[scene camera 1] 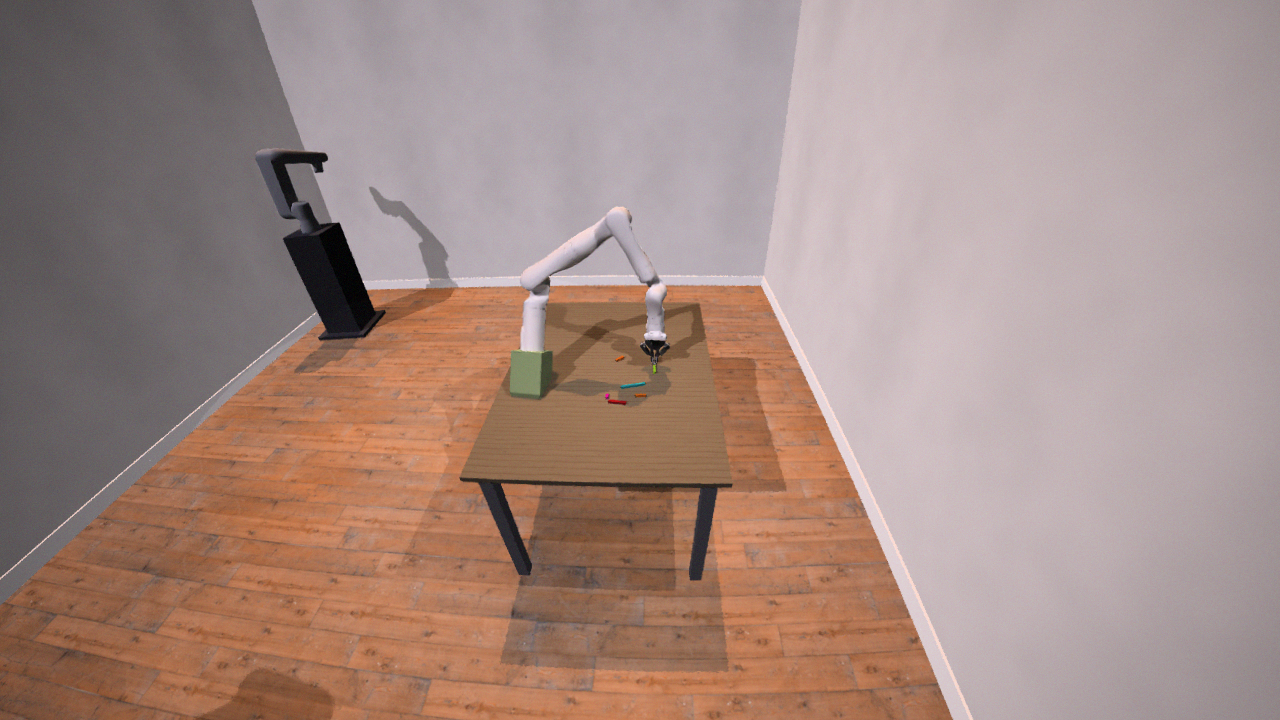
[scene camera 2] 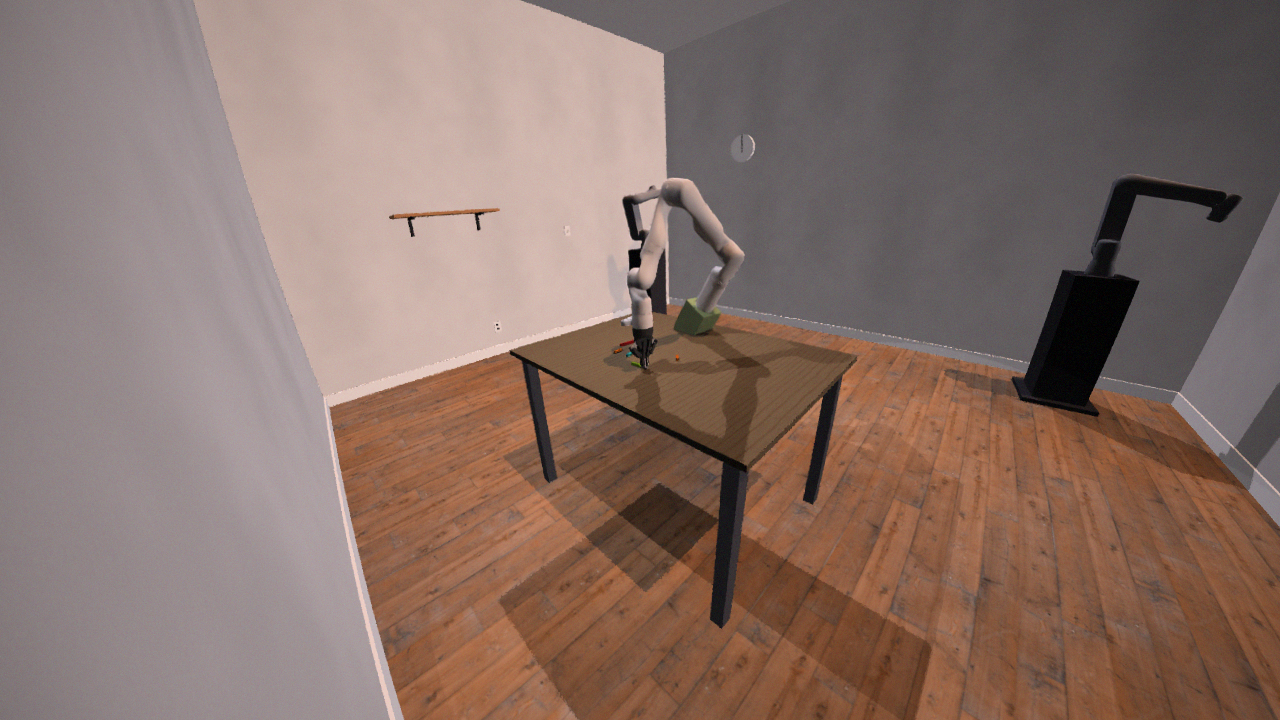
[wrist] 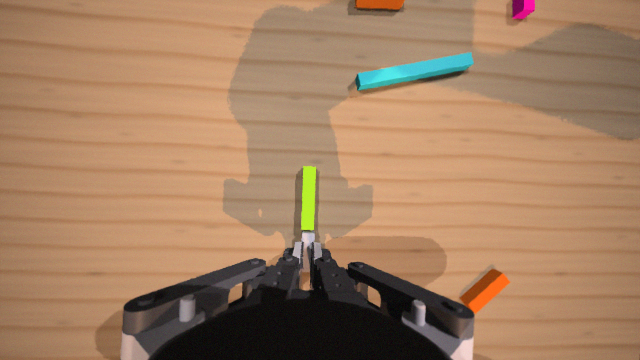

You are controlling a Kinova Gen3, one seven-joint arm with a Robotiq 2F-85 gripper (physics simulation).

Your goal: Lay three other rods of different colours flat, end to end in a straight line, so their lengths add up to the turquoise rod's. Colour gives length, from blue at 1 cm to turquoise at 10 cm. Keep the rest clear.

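Frame: origin at the arm's base, x right, y back, z down, level; millimetres.
Seen in the pictures: gripper, fingertip midpoint: (scene camera 1: 654, 362) (scene camera 2: 644, 366) (wrist: 307, 254); arm's base at its link origin: (scene camera 1: 532, 350) (scene camera 2: 704, 306).
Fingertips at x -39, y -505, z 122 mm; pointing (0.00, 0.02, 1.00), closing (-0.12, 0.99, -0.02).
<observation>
Pixels of each thing's middle, then the offset from my fingertips to it. Level surfaces: height alone.
- pale grey rod at the middle of its body: (wrist: 307, 250) dy +0, dx +3, dz +1 mm
- lime rod at the middle of its body: (wrist: 308, 197) (scene camera 2: 636, 364) (scene camera 1: 654, 369) dy +4, dx +45, dz +4 mm
- turquoise rod at the middle of its body: (wrist: 413, 71) (scene camera 1: 633, 385) dy +101, dx +145, dz +4 mm
- red rod at the middle of its body: (scene camera 1: 617, 402) (scene camera 2: 626, 343) dy +169, dx +242, dz +4 mm
- short magenta rod at the middle of its body: (wrist: 523, 3) (scene camera 1: 607, 396) dy +208, dx +204, dz +4 mm
- table at its surface level: dz +9 mm
In the wrist view my gripper (scene camera 1: 654, 360) (scene camera 2: 645, 365) (wrist: 307, 254) is shut on a pale grey rod (wrist: 308, 237), which shows between the fingertips, low over the table. Its far end points at the near end of the lime rod (scene camera 1: 654, 368) (scene camera 2: 635, 364) (wrist: 309, 198), roughly in line. Whether they touch, or whether the pale rod rests on the table, I cannot tell. The turquoise rod (scene camera 1: 632, 385) (wrist: 414, 71) lies apart at a slant. One orange rod (scene camera 1: 640, 395) (wrist: 379, 4) lies beyond it, another orange rod (scene camera 1: 619, 359) (scene camera 2: 677, 357) (wrist: 484, 290) near the gripper's right side in the wrist view.
A red rod (scene camera 1: 617, 402) (scene camera 2: 626, 343) and a short magenta rod (scene camera 1: 606, 395) (wrist: 523, 7) lie on the table (scene camera 1: 599, 447) (scene camera 2: 581, 371), beyond the turquoise rod from the gripper. The arm stands on a green block (scene camera 1: 529, 374) (scene camera 2: 696, 317) at the table's side.
</observation>
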